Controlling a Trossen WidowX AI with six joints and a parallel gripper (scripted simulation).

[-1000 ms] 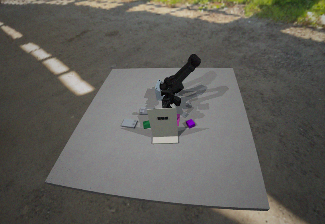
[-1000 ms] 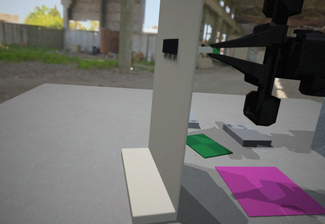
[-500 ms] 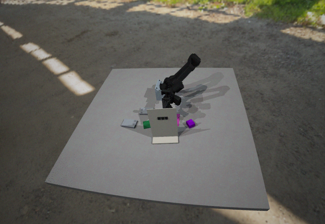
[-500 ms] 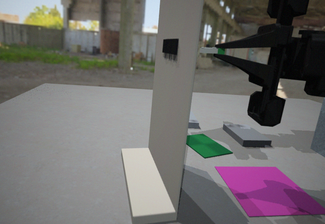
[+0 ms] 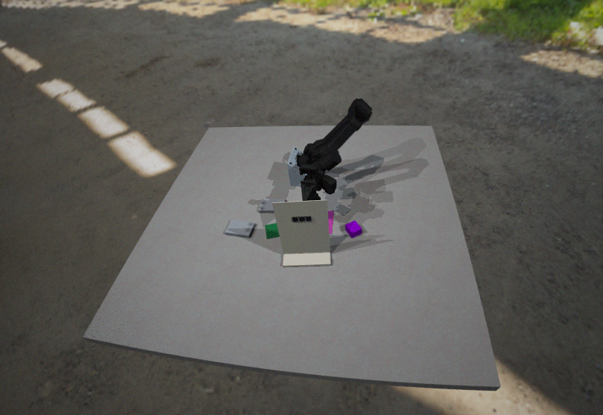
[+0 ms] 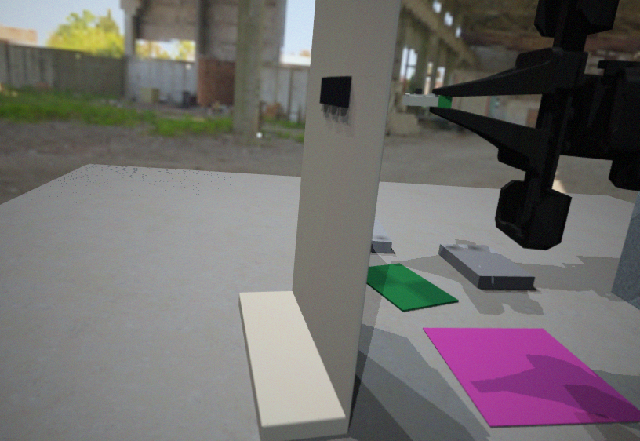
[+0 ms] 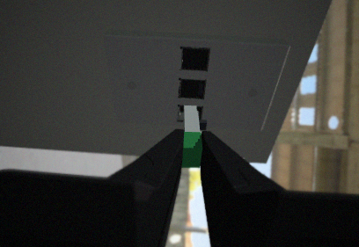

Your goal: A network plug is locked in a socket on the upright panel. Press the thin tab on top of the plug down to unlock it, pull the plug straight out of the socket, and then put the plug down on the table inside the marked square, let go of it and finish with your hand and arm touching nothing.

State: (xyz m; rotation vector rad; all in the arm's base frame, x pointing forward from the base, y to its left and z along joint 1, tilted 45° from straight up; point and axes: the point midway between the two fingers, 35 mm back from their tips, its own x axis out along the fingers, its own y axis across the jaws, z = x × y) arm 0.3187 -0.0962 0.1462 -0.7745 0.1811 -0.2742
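Now: gripper tip 9 cm past the magenta square, 3 cm to the right of it and 20 cm above it. Round my gripper tip: network plug: 1 cm ahead; upright panel: 7 cm ahead, 1 cm to the right, 7 cm below.
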